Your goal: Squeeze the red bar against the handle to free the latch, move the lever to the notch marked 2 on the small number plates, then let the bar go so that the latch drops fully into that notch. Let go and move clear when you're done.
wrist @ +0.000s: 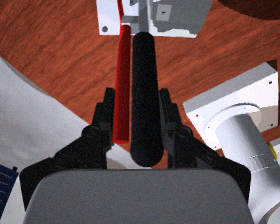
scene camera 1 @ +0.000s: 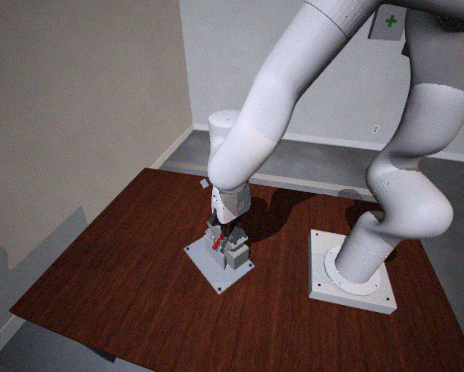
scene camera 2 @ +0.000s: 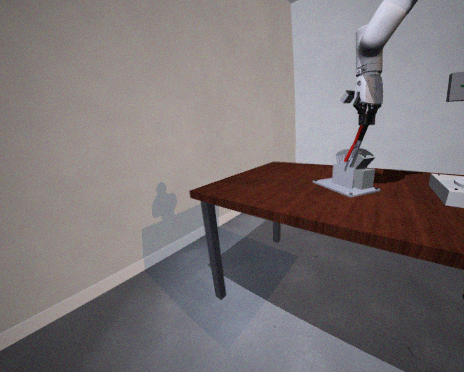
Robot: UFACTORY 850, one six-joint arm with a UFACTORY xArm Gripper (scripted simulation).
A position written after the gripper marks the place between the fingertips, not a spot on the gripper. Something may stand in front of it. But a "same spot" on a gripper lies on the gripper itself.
gripper: wrist 136,100; scene camera 1; scene camera 2
same spot on gripper: (scene camera 2: pixel 361 111) = (scene camera 1: pixel 221 225)
